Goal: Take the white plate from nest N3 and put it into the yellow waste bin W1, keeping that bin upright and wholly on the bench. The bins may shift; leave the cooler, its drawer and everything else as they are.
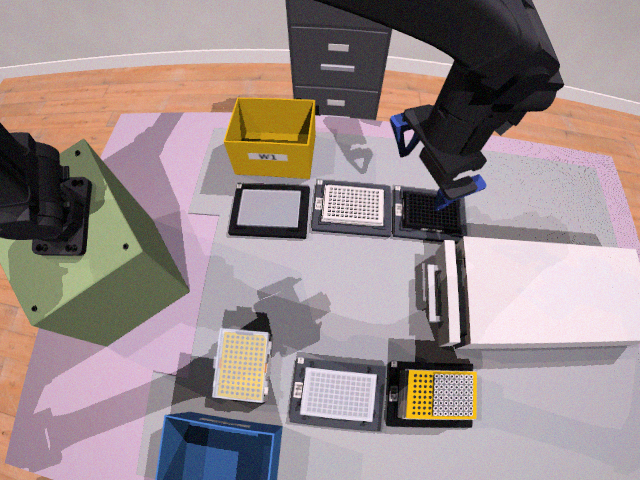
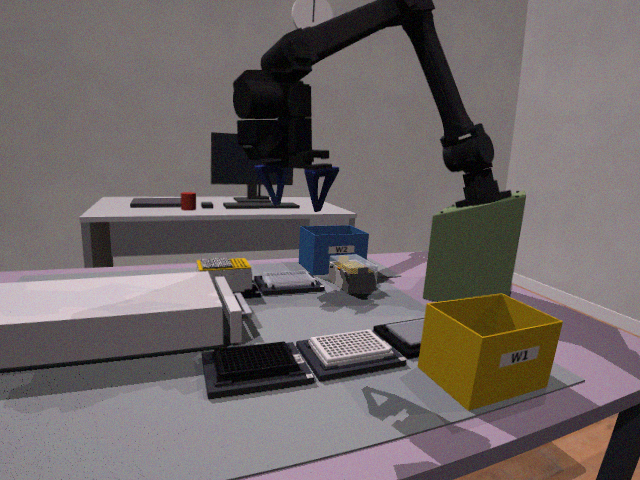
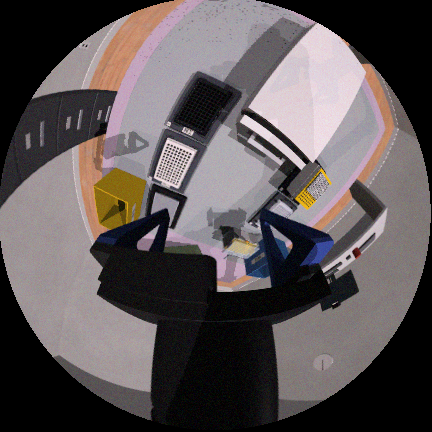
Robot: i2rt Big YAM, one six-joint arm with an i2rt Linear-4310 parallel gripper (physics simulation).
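Pixels of known places: gripper, fingertip midpoint: (image 1: 420, 181) (image 2: 296, 208) (image 3: 214, 213); arm's base, link origin: (image 1: 64, 217) (image 2: 483, 202).
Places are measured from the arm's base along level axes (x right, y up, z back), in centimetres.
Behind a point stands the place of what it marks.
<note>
A white plate (image 1: 353, 205) {x -10.8, y -23.0, z -47.7 cm} (image 2: 354, 345) {x -12.3, y -23.0, z -47.6 cm} (image 3: 175, 162) {x -10.6, y -23.1, z -48.7 cm} with a grid of dark holes lies flat in the middle nest of the row beside the yellow bin. A paler, whitish plate (image 1: 338, 394) {x 26.3, y -23.0, z -41.3 cm} (image 2: 288, 279) {x 24.7, y -23.2, z -42.2 cm} lies in a nest of the opposite row. The nest labels are too small to read surely. The yellow bin W1 (image 1: 271, 166) {x -21.1, y -21.6, z -30.8 cm} (image 2: 449, 351) {x -26.8, y -18.8, z -40.2 cm} (image 3: 120, 182) {x -26.0, y -19.5, z -40.1 cm} stands upright on the bench, open at the top; its visible inside shows no plate. My gripper (image 1: 421, 180) {x -1.4, y 0.0, z -54.5 cm} (image 2: 297, 207) {x -1.4, y 0.0, z -54.5 cm} (image 3: 214, 213) {x -1.4, y 0.0, z -54.5 cm} is open and empty, high above the bench and clear of the plates.
A black plate (image 1: 424, 210) {x -8.8, y -23.1, z -62.8 cm} (image 2: 254, 360) {x -9.5, y -23.1, z -65.2 cm} (image 3: 203, 106) {x -8.0, y -23.0, z -64.6 cm} sits beside the white one. The white cooler (image 1: 547, 294) {x 13.6, y -17.2, z -82.7 cm} (image 2: 113, 315) {x 3.0, y -17.2, z -84.9 cm} (image 3: 300, 90) {x 8.6, y -17.2, z -77.6 cm} has its drawer front beside the nests. A blue bin (image 1: 222, 459) {x 37.4, y -25.2, z -19.7 cm} (image 2: 315, 253) {x 31.5, y -19.0, z -30.4 cm}, a yellow tip rack (image 1: 421, 395) {x 28.0, y -18.3, z -54.8 cm} and a yellow-topped box (image 1: 242, 365) {x 20.5, y -18.6, z -25.4 cm} stand opposite W1.
</note>
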